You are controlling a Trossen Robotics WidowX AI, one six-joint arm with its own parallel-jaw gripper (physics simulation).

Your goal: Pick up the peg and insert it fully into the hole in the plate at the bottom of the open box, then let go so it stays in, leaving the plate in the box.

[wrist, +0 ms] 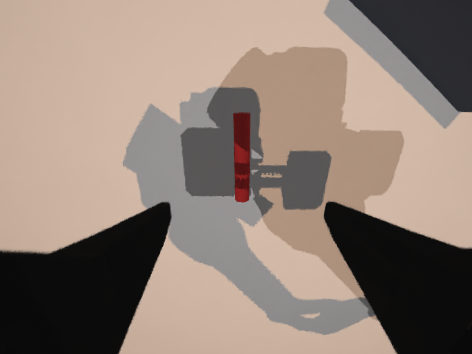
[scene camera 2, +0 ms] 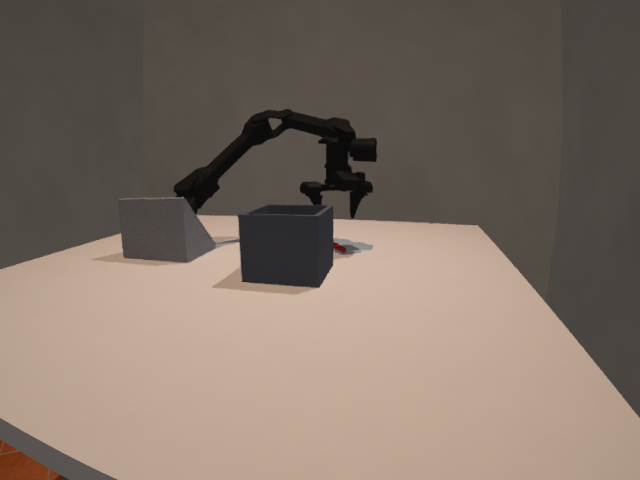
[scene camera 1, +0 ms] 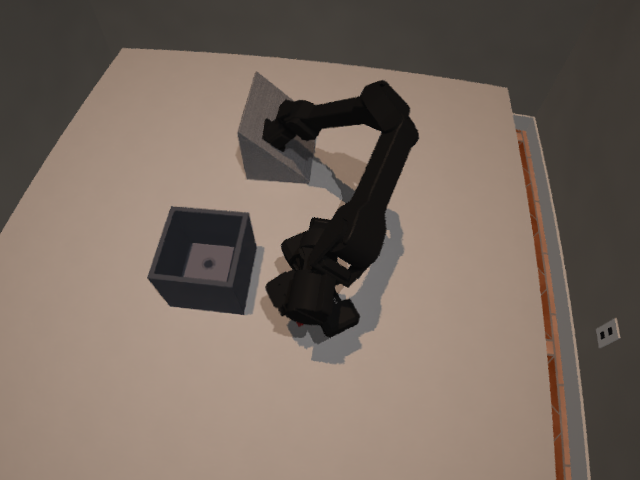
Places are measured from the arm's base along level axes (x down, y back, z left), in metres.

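Pixels of known places: gripper, fingertip midpoint: [wrist: 248, 209] [scene camera 2: 336, 219]; arm's base at its link origin: [scene camera 2: 179, 218] [scene camera 1: 274, 135].
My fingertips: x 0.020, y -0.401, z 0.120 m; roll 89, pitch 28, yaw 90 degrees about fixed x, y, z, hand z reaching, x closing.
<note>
For each thing: its top centre in the pictures, then the offset to it from my fingertips. "spot": a spot on its surface instead. Level surfaces: height alone.
- red peg at its top centre: [wrist: 242, 161] [scene camera 2: 337, 244] dy -0.003, dx +0.067, dz -0.006 m
- dark open box at its top centre: [scene camera 1: 199, 244] [scene camera 2: 288, 209] dy +0.077, dx -0.057, dz -0.228 m
- pale plate at its top centre: [scene camera 1: 208, 263] dy +0.077, dx +0.020, dz -0.228 m
- round hole at a spot on its surface: [scene camera 1: 208, 264] spot: dy +0.084, dx +0.039, dz -0.233 m
- light table at its surface level: dx +0.081 m
The red peg [scene camera 2: 339, 248] [wrist: 242, 157] lies flat on the table beside the box. In scene camera 1 a small red bit of it [scene camera 1: 299, 324] shows below the arm, the rest being hidden. My gripper [scene camera 2: 336, 209] [wrist: 248, 209] is open and empty, pointing down above the peg; in the wrist view the peg lies lengthwise, centred between the fingertips and a little ahead of them. The dark open box [scene camera 1: 201, 297] [scene camera 2: 280, 250] [wrist: 430, 45] stands upright. The pale plate [scene camera 1: 222, 255] lies at its bottom, with the round hole [scene camera 1: 208, 264] facing up and empty.
A grey wedge-shaped block [scene camera 1: 273, 160] [scene camera 2: 154, 229] stands behind the box, near the arm's base. The arm reaches over from the base to the peg. The light table [scene camera 1: 129, 372] [scene camera 2: 361, 351] carries all these things, and the arm's shadows fall around the peg.
</note>
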